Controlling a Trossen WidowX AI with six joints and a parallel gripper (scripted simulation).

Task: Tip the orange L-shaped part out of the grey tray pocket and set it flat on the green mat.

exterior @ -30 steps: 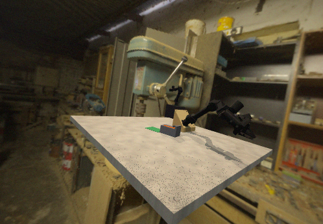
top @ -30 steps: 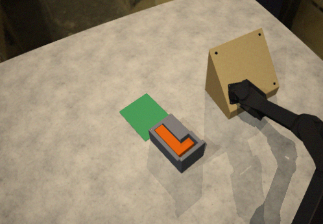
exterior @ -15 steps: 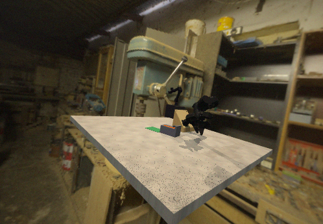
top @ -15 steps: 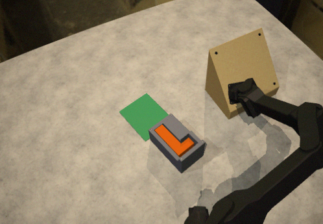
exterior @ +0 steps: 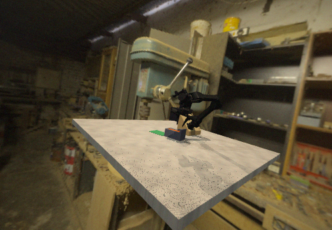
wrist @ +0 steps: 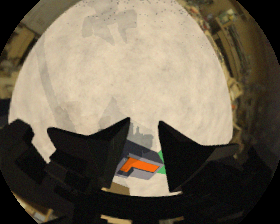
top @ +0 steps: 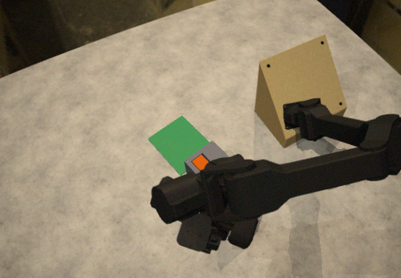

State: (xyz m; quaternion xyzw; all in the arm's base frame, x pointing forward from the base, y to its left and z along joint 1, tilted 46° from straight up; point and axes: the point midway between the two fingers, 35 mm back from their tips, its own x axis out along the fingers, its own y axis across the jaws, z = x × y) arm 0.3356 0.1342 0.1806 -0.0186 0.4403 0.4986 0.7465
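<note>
Now: the orange L-shaped part 10 cm behind my gripper tip, 14 cm to the right of it and 9 cm below it. Round my gripper tip: green mat: 4 cm behind, 29 cm to the right, 15 cm below.
</note>
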